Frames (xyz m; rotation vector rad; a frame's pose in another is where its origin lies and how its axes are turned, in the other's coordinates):
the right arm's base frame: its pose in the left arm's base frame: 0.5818 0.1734 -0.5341 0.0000 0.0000 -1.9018
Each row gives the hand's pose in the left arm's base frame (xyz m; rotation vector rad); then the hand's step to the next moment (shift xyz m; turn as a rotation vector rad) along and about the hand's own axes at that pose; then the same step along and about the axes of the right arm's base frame.
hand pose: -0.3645 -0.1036 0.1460 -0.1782 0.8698 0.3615
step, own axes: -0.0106 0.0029 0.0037 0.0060 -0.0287 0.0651
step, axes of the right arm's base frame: 0.0003 -0.0049 0.0105 -0.0143 0.0594 0.0369
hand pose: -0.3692 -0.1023 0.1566 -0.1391 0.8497 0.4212
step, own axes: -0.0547 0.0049 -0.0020 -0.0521 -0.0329 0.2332
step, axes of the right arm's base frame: 0.0236 -0.0293 0.0401 -0.0669 0.1315 0.1908
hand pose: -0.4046 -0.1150 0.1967 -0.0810 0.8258 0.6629
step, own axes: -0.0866 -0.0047 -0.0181 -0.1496 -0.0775 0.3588
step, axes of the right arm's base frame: 0.0679 -0.0312 0.0476 -0.0428 0.2033 0.3376
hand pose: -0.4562 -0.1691 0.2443 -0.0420 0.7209 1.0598
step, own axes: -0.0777 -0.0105 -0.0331 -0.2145 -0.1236 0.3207
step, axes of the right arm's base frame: 0.0837 -0.0039 0.0146 0.0407 0.2308 0.3305
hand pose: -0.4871 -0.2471 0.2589 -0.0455 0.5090 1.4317
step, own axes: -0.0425 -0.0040 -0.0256 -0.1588 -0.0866 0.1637
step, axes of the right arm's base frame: 0.0480 0.0099 -0.0086 0.0613 0.1527 0.1802
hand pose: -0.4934 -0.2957 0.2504 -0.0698 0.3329 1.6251
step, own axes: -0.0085 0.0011 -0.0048 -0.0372 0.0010 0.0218
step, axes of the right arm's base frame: 0.0093 0.0021 -0.0023 0.0269 0.0152 0.0301
